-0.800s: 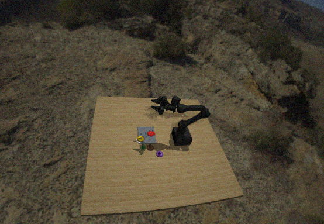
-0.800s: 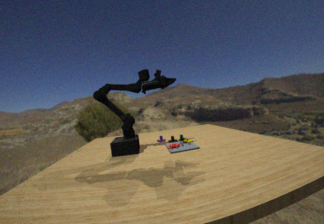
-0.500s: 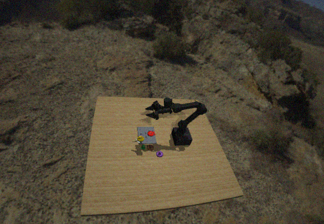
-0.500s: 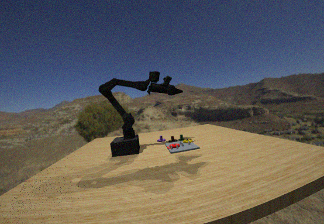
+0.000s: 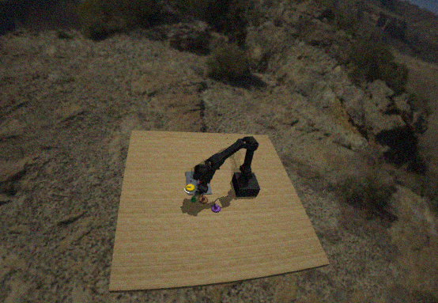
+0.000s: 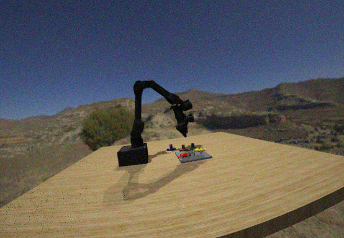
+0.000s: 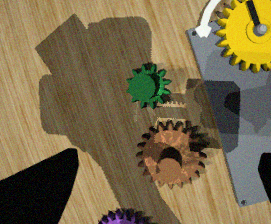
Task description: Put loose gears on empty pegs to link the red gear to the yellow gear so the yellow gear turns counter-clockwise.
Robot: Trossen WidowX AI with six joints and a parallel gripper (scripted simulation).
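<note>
My gripper tip is now 3 cm past the brown gear, 1 cm to the right of it and 9 cm above it. Also, from my gripper tip: yellow gear 6 cm ahead, 8 cm to the right, 9 cm below; green gear 4 cm ahead, 2 cm to the left, 9 cm below; white arrow 9 cm ahead, 5 cm to the right, 10 cm below.
</note>
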